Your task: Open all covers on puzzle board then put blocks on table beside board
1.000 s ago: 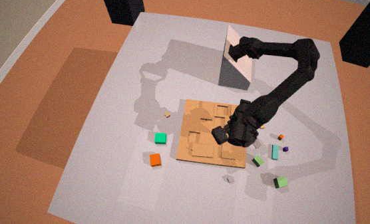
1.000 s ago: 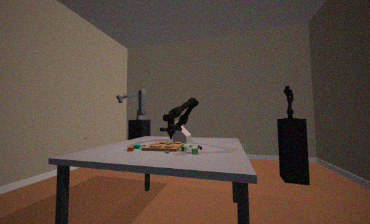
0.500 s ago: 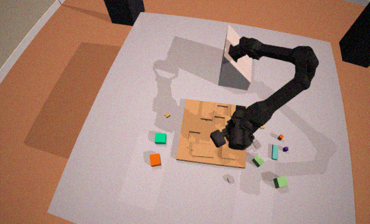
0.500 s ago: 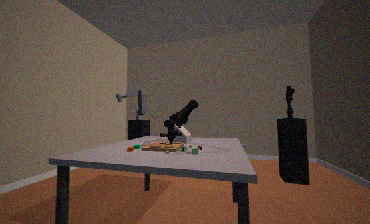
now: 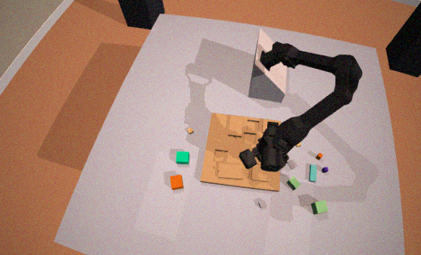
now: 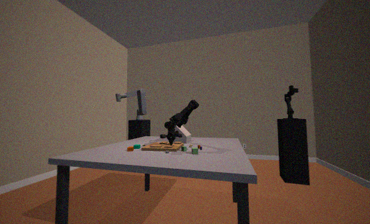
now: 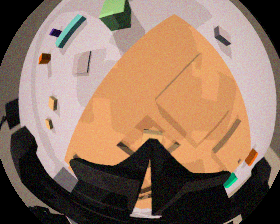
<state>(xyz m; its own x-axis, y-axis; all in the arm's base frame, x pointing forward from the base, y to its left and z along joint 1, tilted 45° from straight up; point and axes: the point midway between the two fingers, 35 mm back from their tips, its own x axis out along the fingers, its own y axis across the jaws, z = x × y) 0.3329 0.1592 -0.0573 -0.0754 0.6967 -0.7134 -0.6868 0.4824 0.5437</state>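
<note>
Now: the tan puzzle board 60 mm to the right of my gripper tip and 20 mm behind it. Also, from my gripper tip: teal bar: 220 mm to the left, 20 mm below; then tiny orange cube: 230 mm to the left, 70 mm behind, 10 mm below; then tiny purple cube: 260 mm to the left, 20 mm behind, 10 mm below.
</note>
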